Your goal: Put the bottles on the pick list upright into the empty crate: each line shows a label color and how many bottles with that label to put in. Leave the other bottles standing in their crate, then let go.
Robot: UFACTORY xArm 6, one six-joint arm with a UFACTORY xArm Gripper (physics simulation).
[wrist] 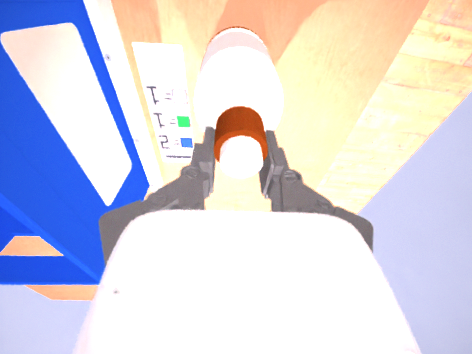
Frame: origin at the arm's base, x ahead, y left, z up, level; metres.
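Seen in the pictures: gripper, fingertip midpoint: [237, 144].
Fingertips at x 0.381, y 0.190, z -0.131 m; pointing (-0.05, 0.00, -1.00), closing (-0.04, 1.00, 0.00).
A point is followed by its place in that frame.
My gripper [237, 144] @[x 0.381, y 0.190, z -0.131 m] is shut on the orange-brown neck of a bottle [239, 85] @[x 0.340, y 0.186, z -0.135 m] with a white cap and a white body. The bottle points away from the camera, and its lower part shows a pale, slightly greyish band; the label color is hard to tell. The pick list [162, 65] @[x 0.364, y 0.105, z -0.251 m] lies left of the bottle. It shows a blue square with 2, a green square with 1, and a third line with 1 whose square is washed out. A blue crate [97, 95] @[x 0.382, y 0.057, z -0.193 m] with a large pale opening is at the left; whether it holds bottles does not show.
A whitish strip [120, 85] @[x 0.381, y 0.067, z -0.222 m] runs along the blue crate's side, between it and the pick list. The wooden table [330, 100] @[x 0.380, y 0.317, z -0.252 m] extends to the right, with its edge at the far right and a grey-blue floor [430, 225] beyond. A shadow falls at the top.
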